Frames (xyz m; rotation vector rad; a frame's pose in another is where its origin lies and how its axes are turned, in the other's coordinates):
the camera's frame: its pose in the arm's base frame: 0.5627 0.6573 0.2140 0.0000 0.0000 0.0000
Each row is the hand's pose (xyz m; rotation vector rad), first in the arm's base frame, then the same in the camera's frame.
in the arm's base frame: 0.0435 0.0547 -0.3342 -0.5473 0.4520 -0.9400
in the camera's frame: -0.5192 -0.6026 -0.5482 -0.5473 0.4520 -0.9400
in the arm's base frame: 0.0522 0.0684 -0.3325 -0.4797 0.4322 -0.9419
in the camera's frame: -0.5105 -0.5889 -0.5465 -0.4797 0.4322 -0.9419
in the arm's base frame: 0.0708 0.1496 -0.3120 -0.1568 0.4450 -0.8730
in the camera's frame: -0.4919 -0.5077 -0.5260 -0.1568 0.4450 -0.8730
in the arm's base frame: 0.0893 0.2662 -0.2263 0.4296 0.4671 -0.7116
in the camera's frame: -0.4734 -0.3911 -0.4403 0.4296 0.4671 -0.7116
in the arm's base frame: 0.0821 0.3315 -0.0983 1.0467 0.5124 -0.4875
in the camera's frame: -0.4806 -0.3258 -0.3123 1.0467 0.5124 -0.4875
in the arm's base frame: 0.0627 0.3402 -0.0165 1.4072 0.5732 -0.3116
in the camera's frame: -0.5000 -0.3171 -0.2305 1.4072 0.5732 -0.3116
